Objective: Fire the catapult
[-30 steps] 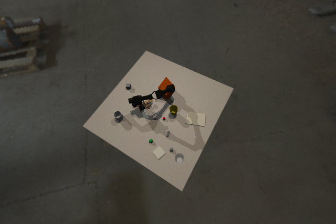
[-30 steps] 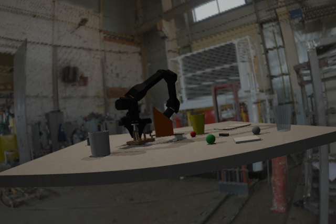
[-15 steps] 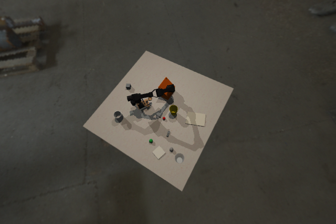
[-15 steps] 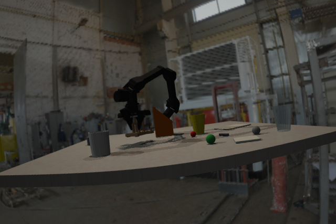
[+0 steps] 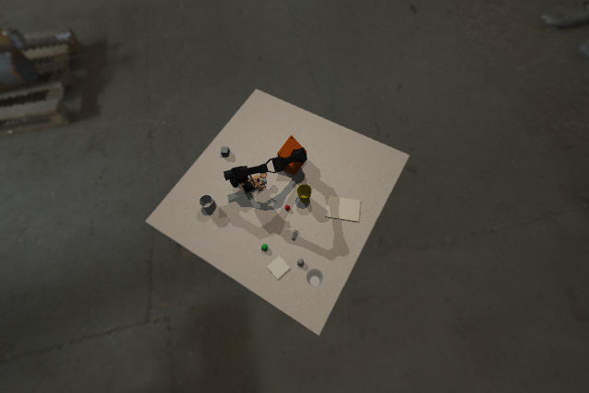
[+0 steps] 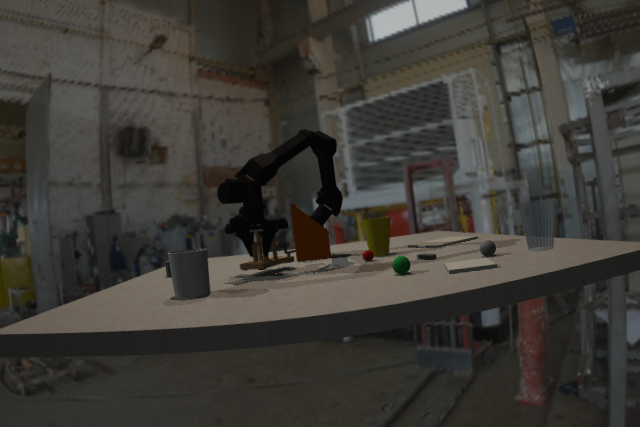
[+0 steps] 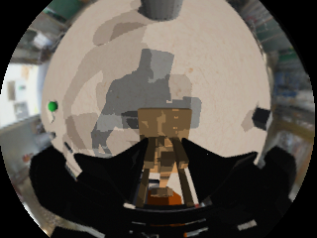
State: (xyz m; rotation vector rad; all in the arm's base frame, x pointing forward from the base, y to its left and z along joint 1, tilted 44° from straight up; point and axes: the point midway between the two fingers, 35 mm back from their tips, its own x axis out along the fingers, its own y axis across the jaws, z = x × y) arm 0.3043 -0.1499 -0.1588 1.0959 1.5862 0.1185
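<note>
Right now the red ball is 31 cm to the left of my gripper tip, 4 cm below it and 2 cm ahead of it. The rest, counted from my gripper tip: small grey cube 29 cm to the right, 17 cm behind, 3 cm below; yellow cup 38 cm to the left, 10 cm behind, 2 cm below; wooden catapult 6 cm to the left, 5 cm behind, 2 cm above.
</note>
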